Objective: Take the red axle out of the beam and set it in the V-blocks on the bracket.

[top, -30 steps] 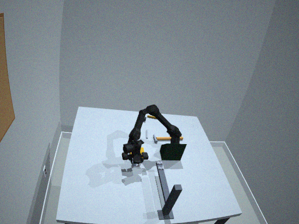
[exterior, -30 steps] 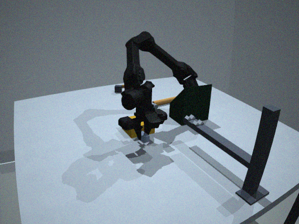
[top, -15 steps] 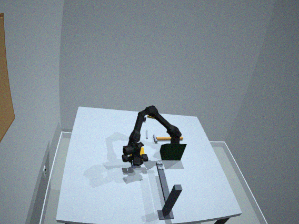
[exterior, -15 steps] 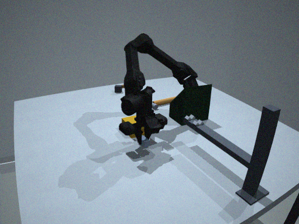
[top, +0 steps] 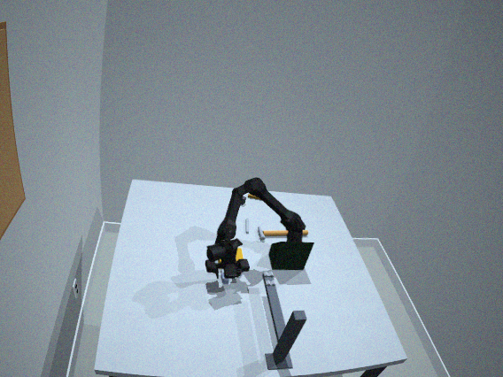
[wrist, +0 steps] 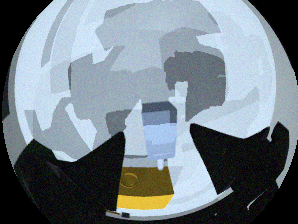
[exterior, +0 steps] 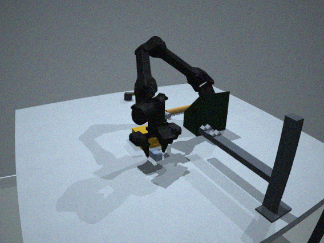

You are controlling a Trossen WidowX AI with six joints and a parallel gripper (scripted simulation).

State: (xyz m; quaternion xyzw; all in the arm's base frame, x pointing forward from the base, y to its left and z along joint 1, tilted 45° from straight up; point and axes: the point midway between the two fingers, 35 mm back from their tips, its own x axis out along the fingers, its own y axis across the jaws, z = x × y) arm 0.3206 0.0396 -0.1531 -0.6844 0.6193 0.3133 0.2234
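Right now my gripper tip is 2 cm to the left of the small blue-grey block. Round my gripper tip: grey pin 14 cm behind, 41 cm to the right, 1 cm below; yellow beam 3 cm behind, 12 cm to the right, 1 cm above.
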